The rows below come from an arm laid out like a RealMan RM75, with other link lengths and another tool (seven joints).
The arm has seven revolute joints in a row. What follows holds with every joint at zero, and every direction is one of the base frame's.
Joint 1 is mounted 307.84 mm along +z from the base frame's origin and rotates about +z.
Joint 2 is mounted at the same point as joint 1 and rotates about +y.
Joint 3 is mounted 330.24 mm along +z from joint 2 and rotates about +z.
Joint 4 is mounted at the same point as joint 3 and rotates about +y.
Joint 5 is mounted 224.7 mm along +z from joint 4 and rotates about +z.
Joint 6 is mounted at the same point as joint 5 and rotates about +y.
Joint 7 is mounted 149.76 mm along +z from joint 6 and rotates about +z.
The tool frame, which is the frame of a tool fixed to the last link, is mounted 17 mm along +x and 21 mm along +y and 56 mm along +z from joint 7; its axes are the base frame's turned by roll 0, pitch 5 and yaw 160.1 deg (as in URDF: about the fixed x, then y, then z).
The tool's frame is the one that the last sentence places.
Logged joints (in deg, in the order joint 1, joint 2, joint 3, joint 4, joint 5, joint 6, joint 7), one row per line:
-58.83, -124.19, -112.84, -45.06, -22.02, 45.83, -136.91
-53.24, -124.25, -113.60, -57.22, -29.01, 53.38, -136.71
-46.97, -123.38, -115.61, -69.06, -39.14, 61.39, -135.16
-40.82, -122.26, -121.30, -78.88, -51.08, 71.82, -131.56
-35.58, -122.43, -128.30, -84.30, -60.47, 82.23, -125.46
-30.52, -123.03, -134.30, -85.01, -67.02, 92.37, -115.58
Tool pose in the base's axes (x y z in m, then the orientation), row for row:
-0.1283, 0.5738, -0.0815, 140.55, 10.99, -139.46
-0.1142, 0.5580, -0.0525, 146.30, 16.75, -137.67
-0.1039, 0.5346, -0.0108, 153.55, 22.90, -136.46
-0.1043, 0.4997, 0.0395, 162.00, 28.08, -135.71
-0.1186, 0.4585, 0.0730, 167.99, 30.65, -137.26
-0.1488, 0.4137, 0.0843, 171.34, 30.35, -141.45
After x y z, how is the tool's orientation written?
As angles about the fixed x, y, z axes (roll, pitch, yaw), in degrees.
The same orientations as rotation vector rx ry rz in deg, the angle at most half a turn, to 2 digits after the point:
62.63, -153.11, -61.12
-67.49, 153.62, 56.25
-67.22, 147.54, 47.51
-64.71, 142.56, 37.70
-59.84, 140.84, 30.26
-53.23, 142.74, 24.52

